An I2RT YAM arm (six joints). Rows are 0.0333 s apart.
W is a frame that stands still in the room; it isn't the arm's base.
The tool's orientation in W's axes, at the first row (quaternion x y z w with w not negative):
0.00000 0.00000 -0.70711 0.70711
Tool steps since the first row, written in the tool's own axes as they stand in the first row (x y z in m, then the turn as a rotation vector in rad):
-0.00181 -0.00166 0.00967 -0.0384 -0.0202 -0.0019
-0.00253 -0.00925 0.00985 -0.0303 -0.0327 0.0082
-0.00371 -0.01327 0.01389 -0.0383 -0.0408 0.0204
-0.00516 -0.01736 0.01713 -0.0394 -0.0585 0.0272
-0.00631 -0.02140 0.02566 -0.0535 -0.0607 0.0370
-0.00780 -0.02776 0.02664 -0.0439 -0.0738 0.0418
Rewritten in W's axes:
-0.00166 0.00181 0.00967 -0.0202 0.0384 -0.0019
-0.00925 0.00253 0.00985 -0.0327 0.0303 0.0082
-0.01327 0.00371 0.01389 -0.0408 0.0383 0.0204
-0.01736 0.00516 0.01713 -0.0585 0.0394 0.0272
-0.02140 0.00631 0.02566 -0.0607 0.0535 0.0370
-0.02776 0.00780 0.02664 -0.0738 0.0439 0.0418

